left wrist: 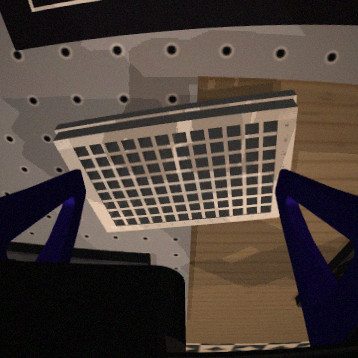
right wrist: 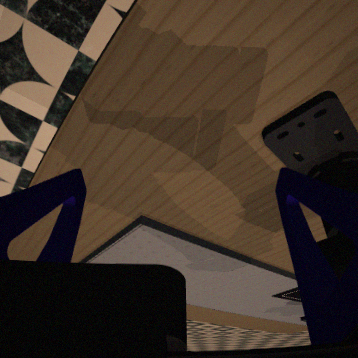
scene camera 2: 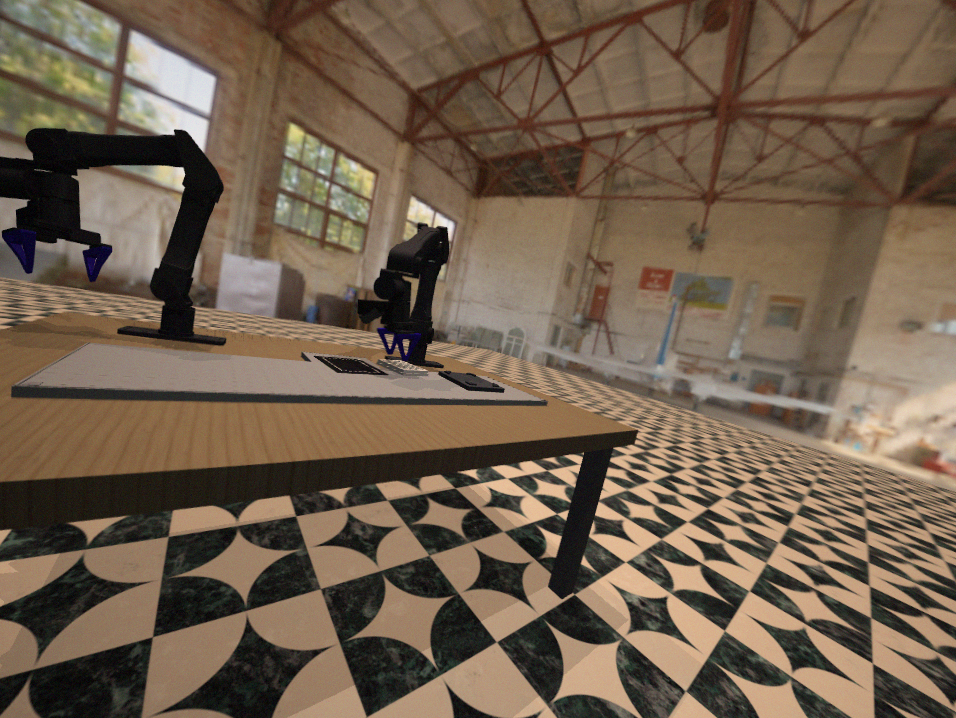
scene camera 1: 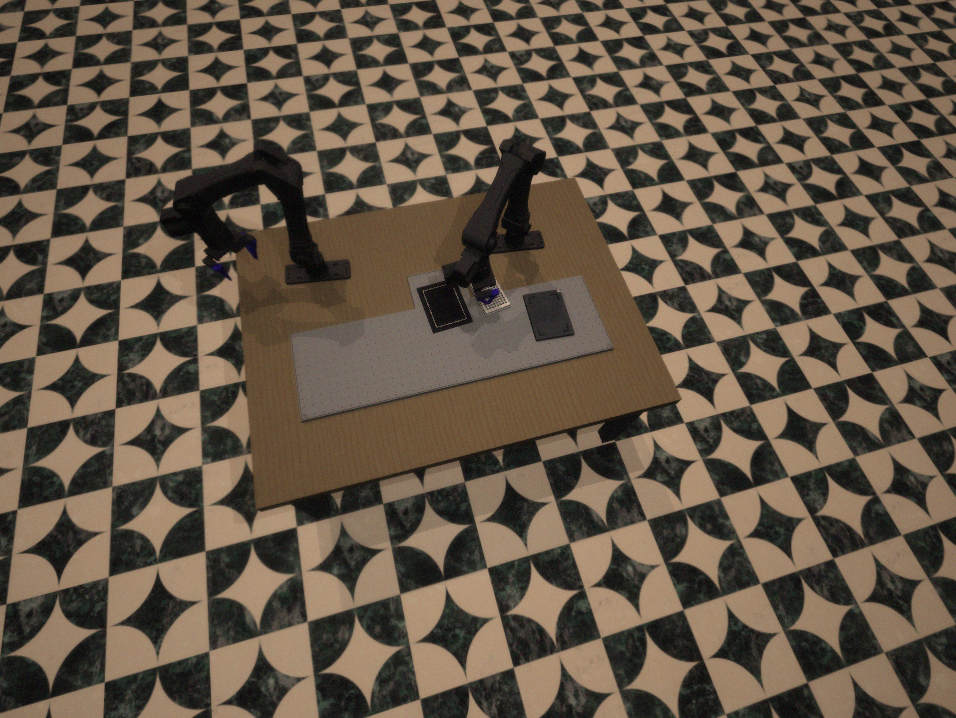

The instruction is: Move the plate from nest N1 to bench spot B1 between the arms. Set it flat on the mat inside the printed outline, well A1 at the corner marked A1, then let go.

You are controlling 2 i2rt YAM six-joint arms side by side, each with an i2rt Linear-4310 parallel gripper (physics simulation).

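Frame: origin at the left arm's base, x ahead, y left, z up, level; millimetres.
Where they show: left gripper, fingertip midpoint: [left wrist: 179, 179] [scene camera 2: 397, 357] [scene camera 1: 483, 291]; right gripper, fingertip midpoint: [right wrist: 180, 178] [scene camera 2: 62, 277] [scene camera 1: 243, 269]; left arm's base, origin of the base link: [scene camera 2: 414, 363] [scene camera 1: 513, 243]; right arm's base, origin of the base link: [right wrist: 335, 167] [scene camera 2: 175, 338] [scene camera 1: 318, 272].
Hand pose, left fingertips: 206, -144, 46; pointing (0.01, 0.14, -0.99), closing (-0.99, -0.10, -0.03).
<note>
Each offset is from my left fingertips to the top centre of the thing, as dx, dy, dz. Level surfaces: height alone.
The pale well plate @(-2, +21, -19) [scene camera 1: 496, 302] [scene camera 2: 404, 367] [left wrist: 177, 170] lies between the black mat @(dz -31) [scene camera 1: 448, 309] [scene camera 2: 351, 365] [left wrist: 175, 20] and the dark grey nest @(+95, +188, -15) [scene camera 1: 549, 315] [scene camera 2: 471, 381], at the board's back edge. It appears flat. No plate lies on the mat or in the nest. My left gripper [scene camera 1: 488, 294] [scene camera 2: 398, 336] [left wrist: 179, 179] is open above the plate. In the left wrist view its fingers appear at the plate's two short ends; contact cannot be made out. My right gripper [scene camera 1: 238, 262] [scene camera 2: 62, 275] [right wrist: 180, 178] is open and empty, high at the table's left side. The A1 marking is not readable.
The grey perforated board @(dz -33) [scene camera 1: 363, 370] [scene camera 2: 193, 377] [right wrist: 210, 275] lies on the wooden table @(dz -46) [scene camera 1: 463, 432] [scene camera 2: 309, 432]. The right arm's base plate [scene camera 1: 333, 270] [right wrist: 315, 132] stands behind the board at the left, and the left arm's base plate [scene camera 1: 529, 242] behind the plate.
</note>
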